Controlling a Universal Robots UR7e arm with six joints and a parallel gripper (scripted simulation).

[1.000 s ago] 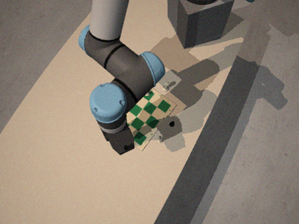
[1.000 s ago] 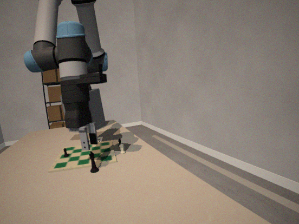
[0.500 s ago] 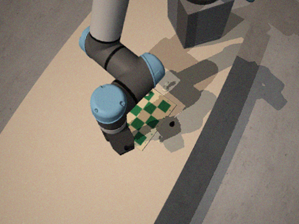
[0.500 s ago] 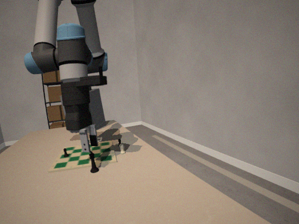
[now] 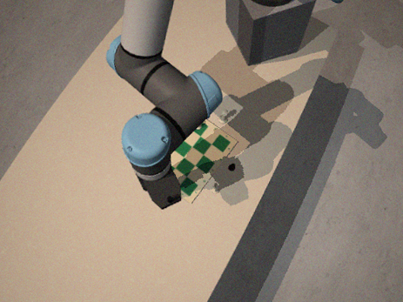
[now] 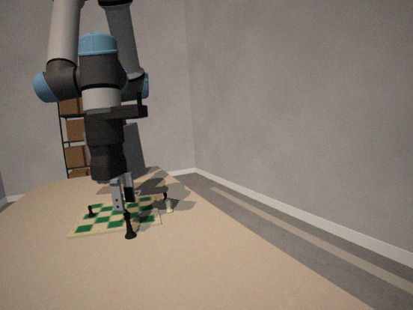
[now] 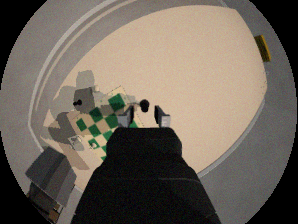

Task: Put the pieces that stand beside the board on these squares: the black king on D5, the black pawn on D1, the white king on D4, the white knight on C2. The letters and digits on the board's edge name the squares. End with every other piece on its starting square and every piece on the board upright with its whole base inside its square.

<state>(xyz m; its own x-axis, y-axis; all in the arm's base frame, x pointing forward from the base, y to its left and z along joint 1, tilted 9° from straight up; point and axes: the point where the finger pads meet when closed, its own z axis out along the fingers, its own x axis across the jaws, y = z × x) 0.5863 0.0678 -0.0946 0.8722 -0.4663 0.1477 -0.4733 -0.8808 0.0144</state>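
The black king is 60 mm below my hand. The rest, counted from my hand: board 140 mm behind, 90 mm below, 40 mm to the right; then small white piece 220 mm behind, 70 mm below, 40 mm to the right; then white knight 100 mm to the left, 100 mm behind, 70 mm below.
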